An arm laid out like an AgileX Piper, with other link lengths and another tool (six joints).
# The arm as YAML. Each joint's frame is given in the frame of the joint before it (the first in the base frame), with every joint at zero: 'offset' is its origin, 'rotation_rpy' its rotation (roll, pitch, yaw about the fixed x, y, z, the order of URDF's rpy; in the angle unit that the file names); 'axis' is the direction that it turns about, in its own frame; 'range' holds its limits. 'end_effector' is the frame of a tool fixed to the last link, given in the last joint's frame.
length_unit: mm
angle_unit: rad
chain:
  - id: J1
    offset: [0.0, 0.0, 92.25]
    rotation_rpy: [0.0, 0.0, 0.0]
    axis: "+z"
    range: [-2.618, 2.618]
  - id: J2
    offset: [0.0, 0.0, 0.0]
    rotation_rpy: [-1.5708, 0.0, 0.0]
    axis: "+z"
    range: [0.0, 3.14]
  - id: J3
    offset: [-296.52, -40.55, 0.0]
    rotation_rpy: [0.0, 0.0, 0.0]
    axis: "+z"
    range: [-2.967, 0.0]
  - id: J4
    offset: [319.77, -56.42, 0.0]
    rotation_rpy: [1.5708, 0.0, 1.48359]
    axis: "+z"
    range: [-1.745, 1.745]
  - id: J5
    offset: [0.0, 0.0, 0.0]
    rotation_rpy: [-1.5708, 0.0, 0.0]
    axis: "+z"
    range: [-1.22, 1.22]
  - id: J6
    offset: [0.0, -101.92, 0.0]
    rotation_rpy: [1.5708, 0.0, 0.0]
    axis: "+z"
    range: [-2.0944, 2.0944]
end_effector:
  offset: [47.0, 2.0, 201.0]
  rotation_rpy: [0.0, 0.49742, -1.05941]
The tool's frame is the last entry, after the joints.
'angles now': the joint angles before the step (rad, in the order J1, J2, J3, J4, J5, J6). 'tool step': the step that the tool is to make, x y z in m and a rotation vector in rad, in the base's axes. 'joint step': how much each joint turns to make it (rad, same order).
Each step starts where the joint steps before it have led.
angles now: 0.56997, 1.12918, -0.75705, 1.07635, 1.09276, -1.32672
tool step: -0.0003, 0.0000, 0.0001, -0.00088, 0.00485, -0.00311
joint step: 0.00009, -0.00014, 0.00002, -0.00006, -0.00002, 0.00599
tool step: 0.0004, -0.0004, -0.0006, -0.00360, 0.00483, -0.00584
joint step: -0.00015, 0.00016, 0.00007, -0.00283, -0.00216, 0.00872
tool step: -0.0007, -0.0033, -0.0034, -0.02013, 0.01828, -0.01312
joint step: -0.00006, 0.00011, -0.00031, -0.01885, 0.00014, 0.03403
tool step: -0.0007, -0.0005, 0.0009, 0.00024, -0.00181, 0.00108
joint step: 0.00016, -0.00429, 0.00009, -0.00198, 0.00184, 0.00213
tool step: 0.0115, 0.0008, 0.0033, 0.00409, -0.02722, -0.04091
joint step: -0.00004, -0.01687, 0.00022, -0.00734, -0.04098, 0.01569
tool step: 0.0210, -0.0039, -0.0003, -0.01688, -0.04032, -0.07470
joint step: -0.00001, -0.02129, 0.00007, -0.04036, -0.07141, 0.04600
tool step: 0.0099, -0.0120, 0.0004, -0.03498, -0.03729, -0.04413
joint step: 0.00022, -0.03908, -0.00015, -0.07506, -0.02950, 0.06416
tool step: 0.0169, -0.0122, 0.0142, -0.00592, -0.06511, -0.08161
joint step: -0.00026, -0.07153, -0.00012, -0.07915, -0.05501, 0.08803
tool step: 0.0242, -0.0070, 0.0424, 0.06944, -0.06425, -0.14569
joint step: -0.00010, -0.09315, -0.02153, -0.06619, -0.08913, 0.15263
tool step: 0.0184, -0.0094, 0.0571, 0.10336, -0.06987, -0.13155
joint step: -0.00024, -0.09151, -0.04043, -0.07076, -0.07856, 0.15766
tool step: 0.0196, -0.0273, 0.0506, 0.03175, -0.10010, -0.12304
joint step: 0.00063, -0.06873, -0.06656, -0.18330, -0.04072, 0.17611
